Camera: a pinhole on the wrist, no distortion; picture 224 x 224 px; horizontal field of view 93.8 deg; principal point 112.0 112.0 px. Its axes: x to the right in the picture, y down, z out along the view. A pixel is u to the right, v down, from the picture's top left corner.
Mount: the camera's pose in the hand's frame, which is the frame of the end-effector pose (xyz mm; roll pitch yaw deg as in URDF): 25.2 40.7 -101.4 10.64 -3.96 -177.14
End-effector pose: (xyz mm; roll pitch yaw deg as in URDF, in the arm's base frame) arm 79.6 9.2 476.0 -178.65 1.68 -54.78
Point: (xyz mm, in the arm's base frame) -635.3 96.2 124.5
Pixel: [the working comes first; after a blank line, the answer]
In the camera's frame: 502.6 -439.2 510.4

215.2 21.8
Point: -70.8 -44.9 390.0
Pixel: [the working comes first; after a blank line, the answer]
In the camera's frame: 72.0 -83.1 199.2

149.9 68.3
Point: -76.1 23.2 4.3
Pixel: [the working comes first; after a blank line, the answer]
In the camera's frame: 147.3 10.7 572.0

139.0 114.0
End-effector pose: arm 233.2 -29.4 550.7 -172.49 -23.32 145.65
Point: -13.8 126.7 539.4
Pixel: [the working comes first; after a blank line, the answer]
In the camera's frame: -220.2 90.6 230.7

12.0 153.2
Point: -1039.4 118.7 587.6
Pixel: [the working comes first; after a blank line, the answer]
In the camera's frame: -957.7 738.6 531.3

outside the picture
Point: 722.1 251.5 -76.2
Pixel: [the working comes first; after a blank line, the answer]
In the camera's frame: 505.7 -452.2 569.1

205.1 28.7
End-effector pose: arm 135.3 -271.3 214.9 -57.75 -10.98 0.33
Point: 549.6 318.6 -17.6
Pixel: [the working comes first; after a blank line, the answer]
In the camera's frame: -335.9 -422.0 545.6

47.5 30.9
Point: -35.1 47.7 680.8
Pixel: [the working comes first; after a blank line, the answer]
In the camera's frame: 159.4 388.8 561.5

141.8 184.6
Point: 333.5 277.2 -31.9
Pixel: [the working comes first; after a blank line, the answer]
In the camera's frame: -120.7 -395.3 505.6

87.0 30.1
